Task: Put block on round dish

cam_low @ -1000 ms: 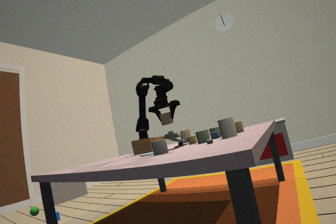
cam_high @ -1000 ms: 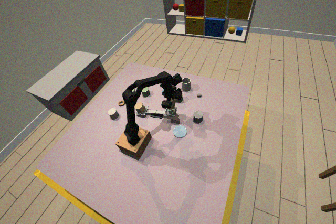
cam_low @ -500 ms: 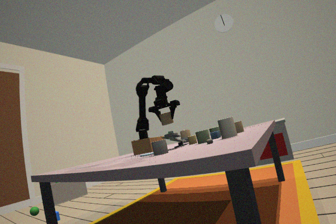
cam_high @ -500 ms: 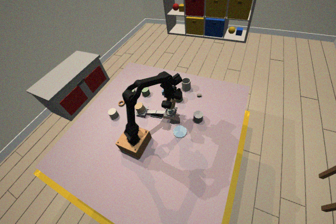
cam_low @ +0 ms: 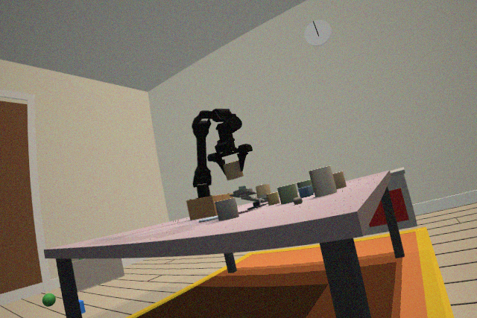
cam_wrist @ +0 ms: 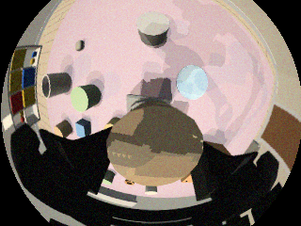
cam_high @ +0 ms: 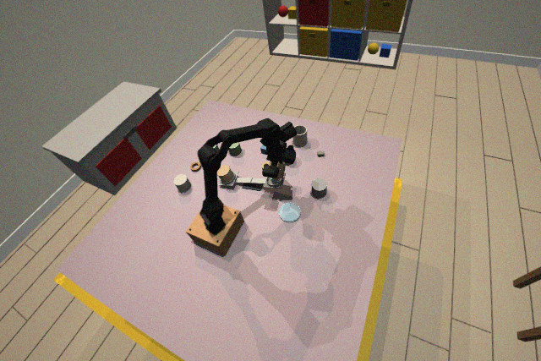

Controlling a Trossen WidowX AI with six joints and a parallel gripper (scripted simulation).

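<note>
The pale blue round dish is 8 cm behind my gripper tip, 10 cm to the right of it and 16 cm below it. From my gripper tip the other things lie so: dark block: 31 cm ahead, 6 cm to the right, 15 cm below; then grey cylinder: 10 cm ahead, 15 cm to the right, 13 cm below; then cream cylinder: 22 cm behind, 46 cm to the left, 13 cm below.
</note>
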